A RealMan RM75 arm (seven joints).
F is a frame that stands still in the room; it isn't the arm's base.
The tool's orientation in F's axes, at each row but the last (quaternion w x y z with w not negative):
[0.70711 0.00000 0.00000 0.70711]
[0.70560 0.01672 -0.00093 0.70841]
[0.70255 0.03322 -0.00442 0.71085]
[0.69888 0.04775 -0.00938 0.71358]
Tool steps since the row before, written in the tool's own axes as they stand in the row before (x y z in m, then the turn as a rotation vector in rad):
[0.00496 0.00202 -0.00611 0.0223 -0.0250 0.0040]
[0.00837 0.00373 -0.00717 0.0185 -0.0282 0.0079]
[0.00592 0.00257 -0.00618 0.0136 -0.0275 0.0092]
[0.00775 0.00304 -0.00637 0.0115 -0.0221 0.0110]
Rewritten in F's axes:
[-0.00202 0.00496 -0.00611 0.0250 0.0223 0.0040]
[-0.00392 0.00853 -0.00687 0.0283 0.0184 0.0077]
[-0.00288 0.00621 -0.00575 0.0277 0.0134 0.0088]
[-0.00353 0.00816 -0.00555 0.0225 0.0111 0.0107]

